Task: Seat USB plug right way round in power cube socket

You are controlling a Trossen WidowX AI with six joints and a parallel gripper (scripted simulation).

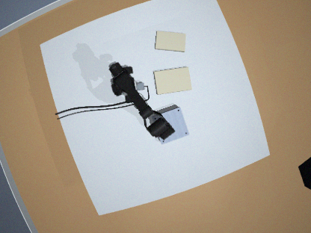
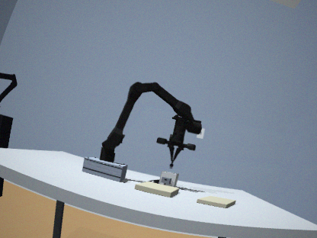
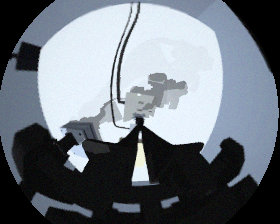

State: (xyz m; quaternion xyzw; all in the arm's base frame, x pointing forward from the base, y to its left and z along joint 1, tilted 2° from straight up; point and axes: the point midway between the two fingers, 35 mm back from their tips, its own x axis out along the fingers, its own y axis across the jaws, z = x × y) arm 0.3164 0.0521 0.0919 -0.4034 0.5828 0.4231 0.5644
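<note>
My gripper tip is 20 mm above the USB plug.
</note>
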